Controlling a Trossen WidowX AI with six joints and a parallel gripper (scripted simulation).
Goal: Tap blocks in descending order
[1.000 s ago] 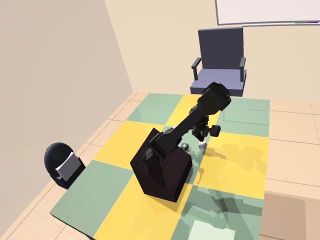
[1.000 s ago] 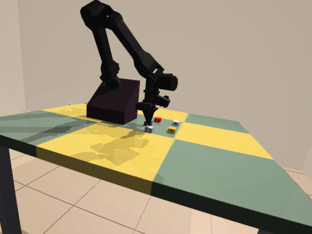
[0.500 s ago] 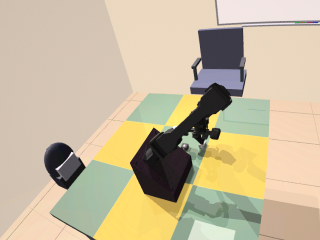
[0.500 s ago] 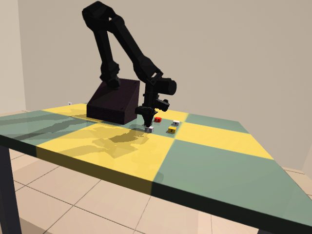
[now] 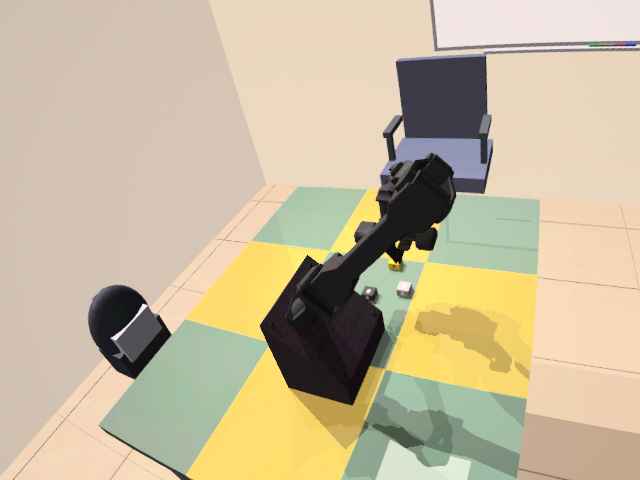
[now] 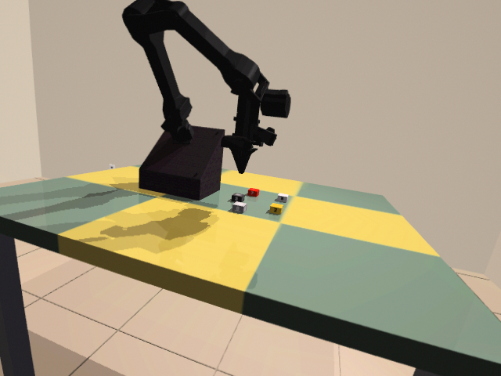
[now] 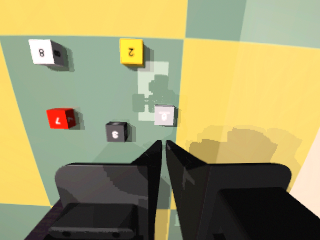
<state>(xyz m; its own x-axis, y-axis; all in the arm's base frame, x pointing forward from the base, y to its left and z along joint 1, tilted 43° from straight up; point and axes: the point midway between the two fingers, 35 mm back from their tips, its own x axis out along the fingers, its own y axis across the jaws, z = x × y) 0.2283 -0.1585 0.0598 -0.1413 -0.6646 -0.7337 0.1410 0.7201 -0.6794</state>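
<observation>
My gripper tip is now 2 cm past the black block, 8 cm to the right of it and 9 cm above it. From my gripper tip the other things lie so: grey block 1 cm ahead, 1 cm to the right, 9 cm below; then yellow block 11 cm ahead, 3 cm to the left, 9 cm below; then red block 2 cm ahead, 18 cm to the left, 9 cm below.
</observation>
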